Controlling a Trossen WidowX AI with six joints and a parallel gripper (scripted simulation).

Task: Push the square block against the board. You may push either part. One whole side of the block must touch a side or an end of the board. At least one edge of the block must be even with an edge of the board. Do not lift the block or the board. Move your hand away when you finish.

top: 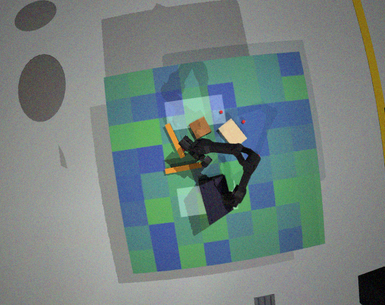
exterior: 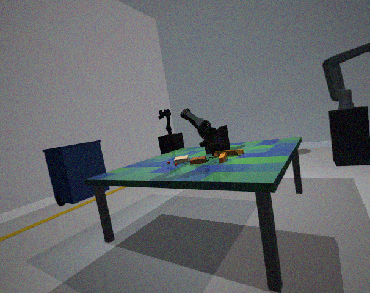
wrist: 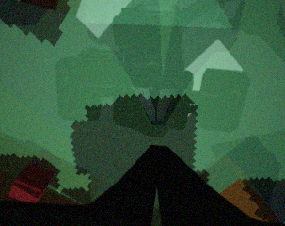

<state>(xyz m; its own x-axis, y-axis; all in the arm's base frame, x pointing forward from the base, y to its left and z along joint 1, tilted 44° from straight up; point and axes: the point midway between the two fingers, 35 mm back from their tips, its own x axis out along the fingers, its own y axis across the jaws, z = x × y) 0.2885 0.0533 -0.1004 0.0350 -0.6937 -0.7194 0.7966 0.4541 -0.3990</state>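
The tan block lies 240 mm to the right of my gripper tip and 70 mm ahead of it. Also, from my gripper tip: brown square block 150 mm ahead, 50 mm to the right.
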